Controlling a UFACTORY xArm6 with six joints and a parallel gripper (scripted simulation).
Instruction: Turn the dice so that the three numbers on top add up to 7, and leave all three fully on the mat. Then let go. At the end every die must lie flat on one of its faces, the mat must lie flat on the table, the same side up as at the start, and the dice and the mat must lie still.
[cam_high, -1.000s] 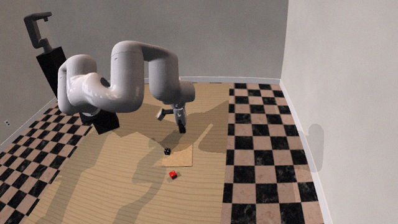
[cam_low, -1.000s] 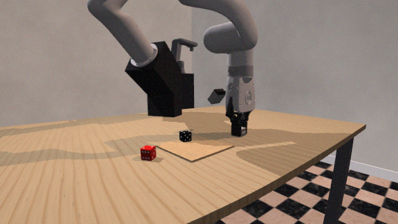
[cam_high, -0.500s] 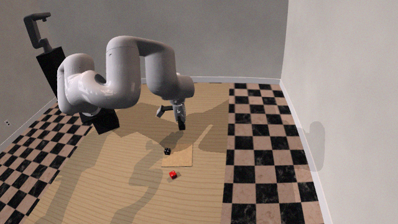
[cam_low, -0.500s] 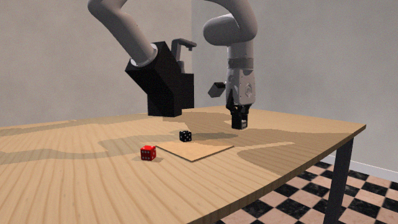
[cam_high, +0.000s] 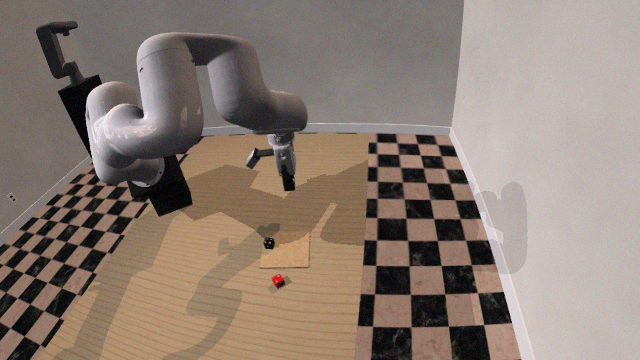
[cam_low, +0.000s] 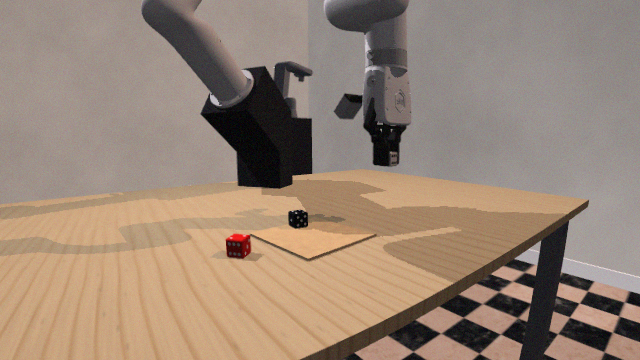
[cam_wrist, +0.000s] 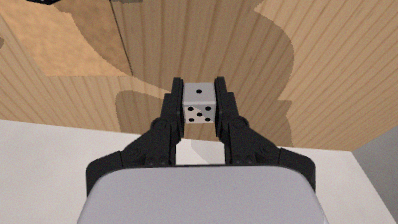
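My hand is 10 mm above the white die. Round my hand: tan mat 20 mm behind, 170 mm to the right, 120 mm below; then red die 30 mm behind, 290 mm to the right, 110 mm below; then black die 60 mm behind, 160 mm to the right, 100 mm below.
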